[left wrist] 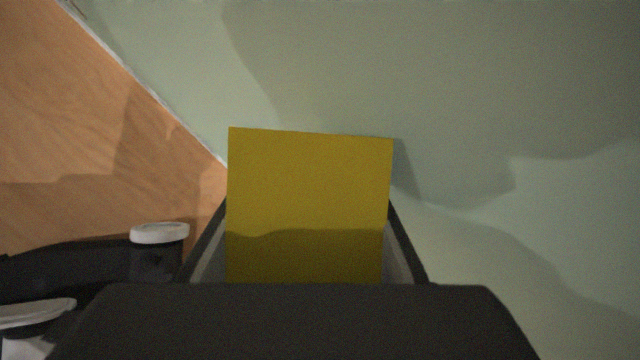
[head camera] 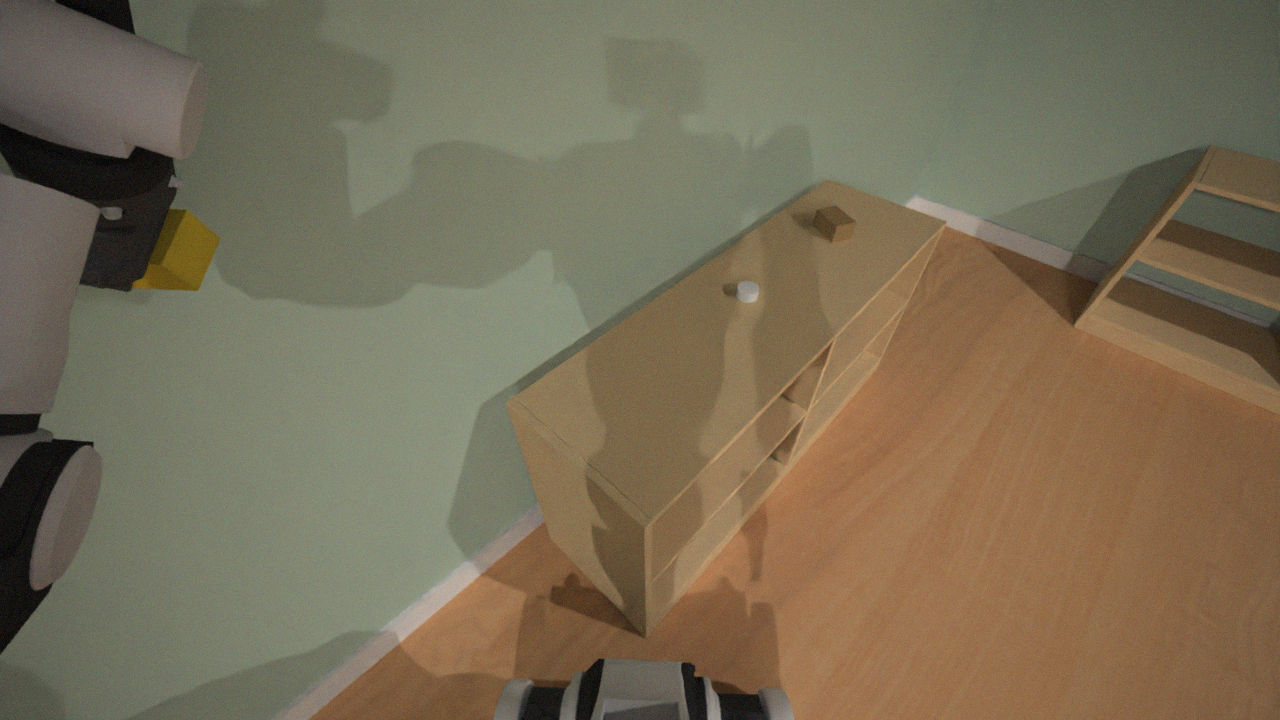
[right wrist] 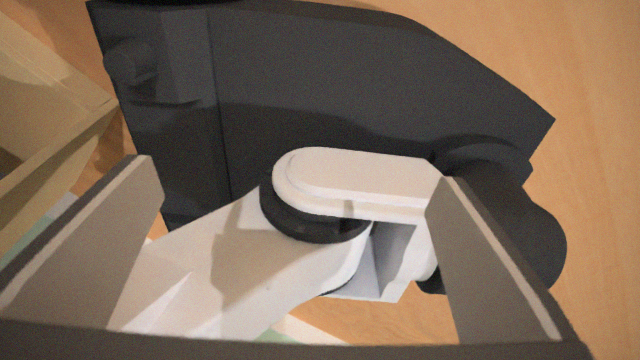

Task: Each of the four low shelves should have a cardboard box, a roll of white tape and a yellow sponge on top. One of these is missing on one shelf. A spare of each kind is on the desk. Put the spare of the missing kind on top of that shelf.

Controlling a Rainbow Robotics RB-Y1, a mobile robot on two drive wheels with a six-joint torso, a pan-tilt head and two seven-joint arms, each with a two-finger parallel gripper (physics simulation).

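Places are measured from the robot's base along level axes (x left, y back, z up), in metres.
Pixels of known places: left gripper, fingertip midpoint: (left wrist: 309, 195) (head camera: 129, 254); right gripper, fingertip midpoint: (right wrist: 298, 186).
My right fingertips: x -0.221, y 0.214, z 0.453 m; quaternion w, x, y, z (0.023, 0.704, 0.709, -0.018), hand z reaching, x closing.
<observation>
Ahead of a thing's pixels: the offset from my right fingertips to its top centre. Level surfaces: height alone.
My left gripper (left wrist: 309, 195) is shut on a yellow sponge @(dx +0.704, dy -0.471, dz +0.677 m) (left wrist: 307, 185) (head camera: 186, 252), held in the air in front of the green wall, at the left of the head camera view. A low shelf @(dz +0.158 m) (head camera: 626, 385) stands against the wall in the middle of the head camera view. On its top are a roll of white tape @(dx -0.003, dy -1.003, dz +0.182 m) (head camera: 747, 291) and a small cardboard box @(dx -0.261, dy -1.277, dz +0.208 m) (head camera: 834, 223); no sponge shows on that top. My right gripper (right wrist: 298, 186) is open, with no object between its fingers; parts of the robot's own body show beyond them. The desk does not show.
A second low shelf (head camera: 1163, 362) stands at the right edge of the head camera view, partly cut off. The corner of a wooden shelf (right wrist: 65, 95) shows at the left of the right wrist view. The wooden floor @(dz -0.453 m) (head camera: 1029, 537) lies in front of both shelves.
</observation>
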